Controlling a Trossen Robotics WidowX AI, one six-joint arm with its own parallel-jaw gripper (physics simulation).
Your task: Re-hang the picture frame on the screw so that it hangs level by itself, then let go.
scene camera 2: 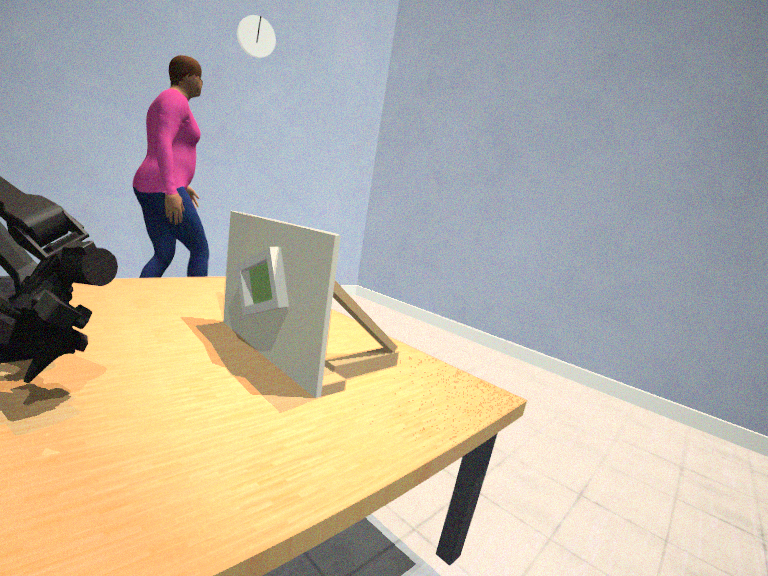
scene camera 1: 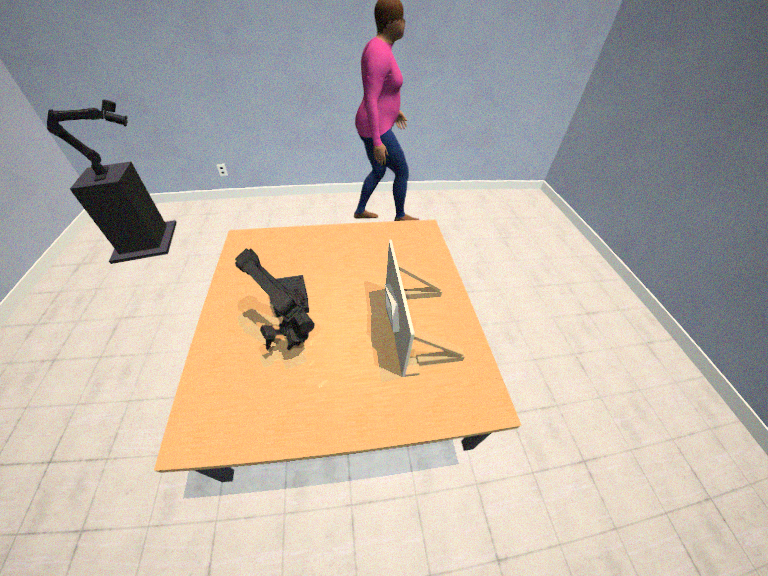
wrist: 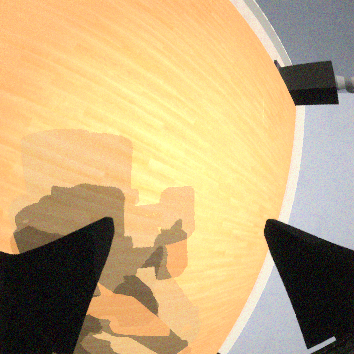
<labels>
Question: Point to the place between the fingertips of my gripper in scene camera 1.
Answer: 277,349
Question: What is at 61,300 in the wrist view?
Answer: My gripper.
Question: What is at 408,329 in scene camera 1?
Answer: An upright board.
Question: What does my gripper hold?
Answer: Nothing.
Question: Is my gripper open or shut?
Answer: Open.
</labels>
